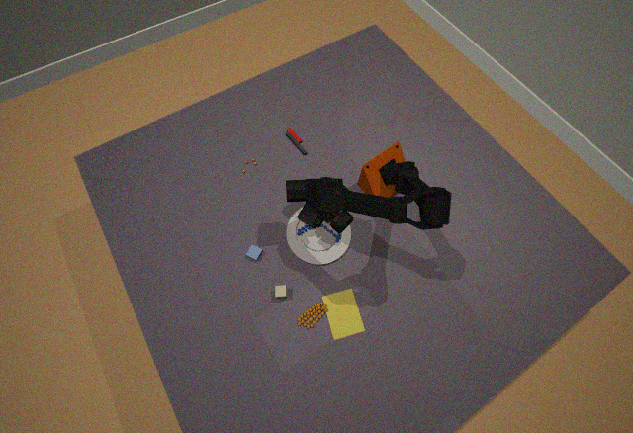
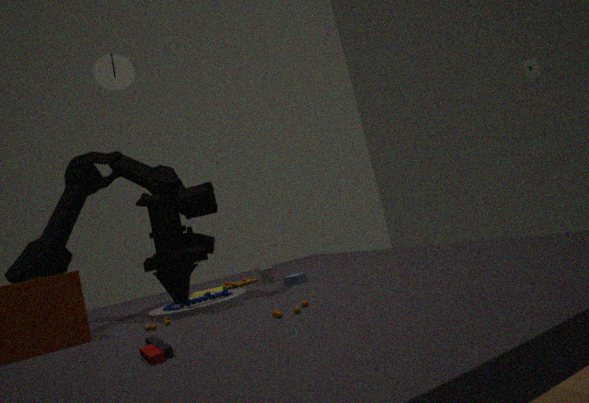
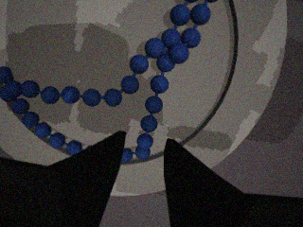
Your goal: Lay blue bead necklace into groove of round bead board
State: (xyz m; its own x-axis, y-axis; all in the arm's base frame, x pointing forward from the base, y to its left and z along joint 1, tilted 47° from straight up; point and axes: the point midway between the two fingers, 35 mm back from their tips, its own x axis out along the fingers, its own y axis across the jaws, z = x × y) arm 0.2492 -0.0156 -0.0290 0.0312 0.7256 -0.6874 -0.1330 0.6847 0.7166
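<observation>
Now: the round white bead board 4 cm ahead of my gripper tip, 3 cm to the left of it and 1 cm below it. The rest, counted from my gripper tip: cream cube 24 cm ahead, 11 cm to the left; then yellow sheet 14 cm ahead, 26 cm to the left, 2 cm below; then light blue cube 23 cm ahead, 4 cm to the right, 1 cm below.
</observation>
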